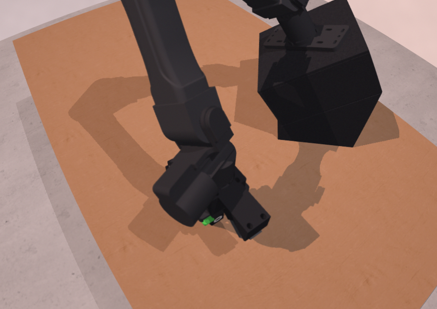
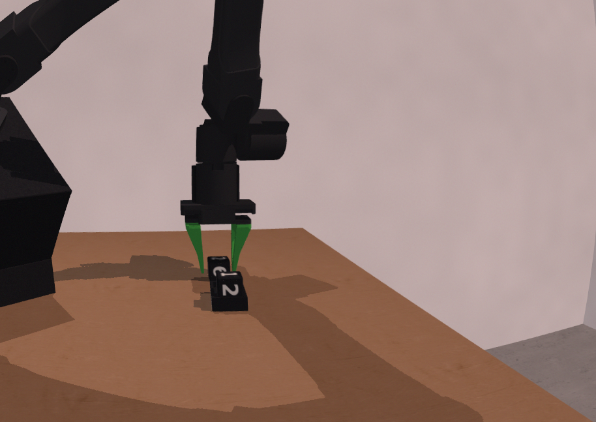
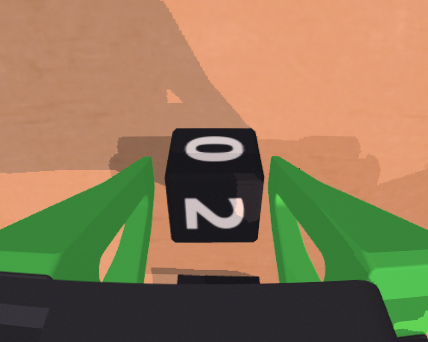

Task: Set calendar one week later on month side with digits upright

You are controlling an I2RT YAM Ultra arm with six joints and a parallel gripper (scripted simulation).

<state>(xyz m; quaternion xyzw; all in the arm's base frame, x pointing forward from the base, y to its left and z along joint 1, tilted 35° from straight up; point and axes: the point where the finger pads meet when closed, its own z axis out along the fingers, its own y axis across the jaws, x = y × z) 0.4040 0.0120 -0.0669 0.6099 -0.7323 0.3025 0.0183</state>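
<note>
Now: hand 30 mm past the black tray, 110 mm to the left of it and 10 mm above it.
</note>
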